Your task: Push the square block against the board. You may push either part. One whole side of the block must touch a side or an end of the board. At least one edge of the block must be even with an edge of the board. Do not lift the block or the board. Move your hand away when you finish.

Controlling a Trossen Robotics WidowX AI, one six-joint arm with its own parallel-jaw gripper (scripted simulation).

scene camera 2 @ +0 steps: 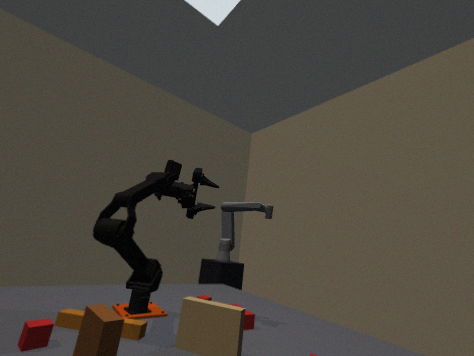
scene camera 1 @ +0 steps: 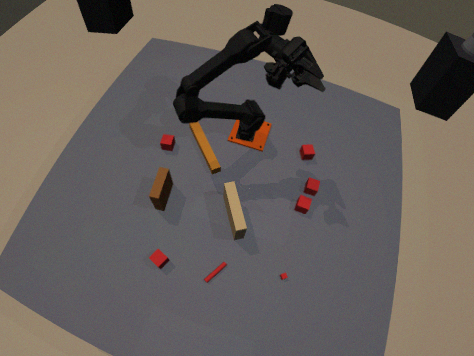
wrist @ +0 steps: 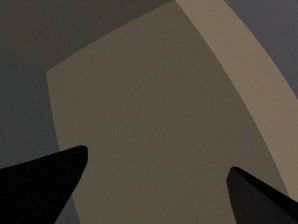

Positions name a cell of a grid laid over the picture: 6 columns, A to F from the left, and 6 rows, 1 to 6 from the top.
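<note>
Scene camera 1 shows the gripper (scene camera 1: E2), open and holding nothing, and a tan square block (scene camera 1: C4). Scene camera 2 shows the gripper (scene camera 2: C4) and an orange board (scene camera 2: A6). The gripper (wrist: D5) is visible from the wrist; the tan square block is out of frame in the wrist view, and the orange board is out of frame in the wrist view.
</note>
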